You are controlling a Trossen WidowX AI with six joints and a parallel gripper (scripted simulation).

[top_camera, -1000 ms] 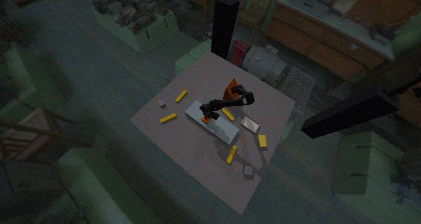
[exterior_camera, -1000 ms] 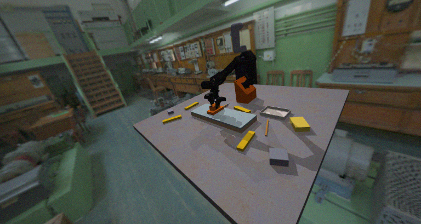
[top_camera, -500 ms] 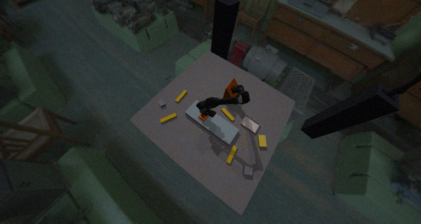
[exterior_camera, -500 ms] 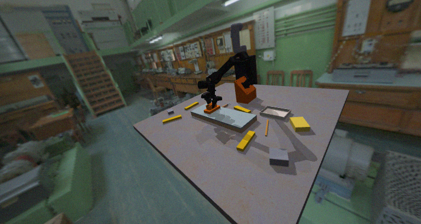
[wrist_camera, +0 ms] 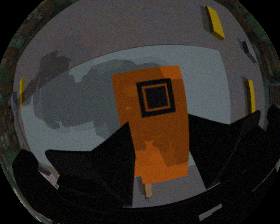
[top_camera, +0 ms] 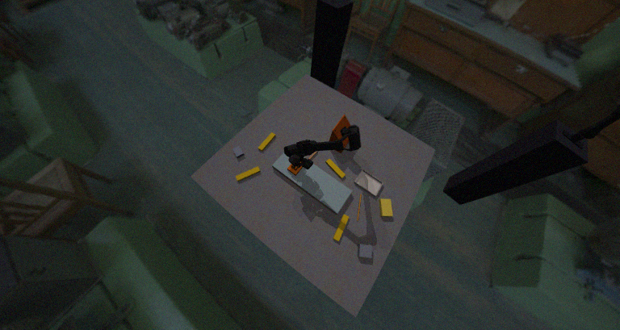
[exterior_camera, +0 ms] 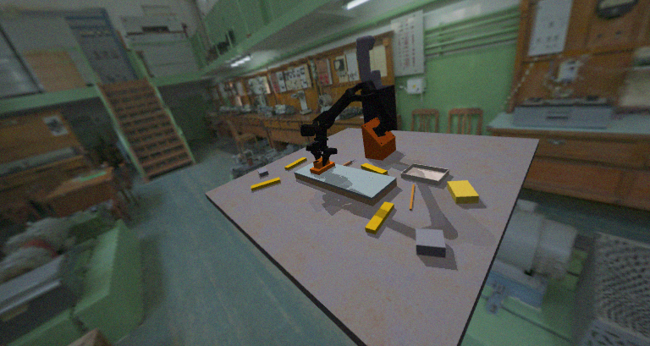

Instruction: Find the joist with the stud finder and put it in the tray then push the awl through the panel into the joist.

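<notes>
Now: the tray 42 cm to the left of my gripper tip, 27 cm behind it and 5 cm below it. Also, from my gripper tip: stud finder: 2 cm above, 1 cm ahead; thin orange stick: 47 cm to the left, 9 cm behind, 6 cm below; awl: 19 cm behind, 6 cm below, 1 cm to the left.
</notes>
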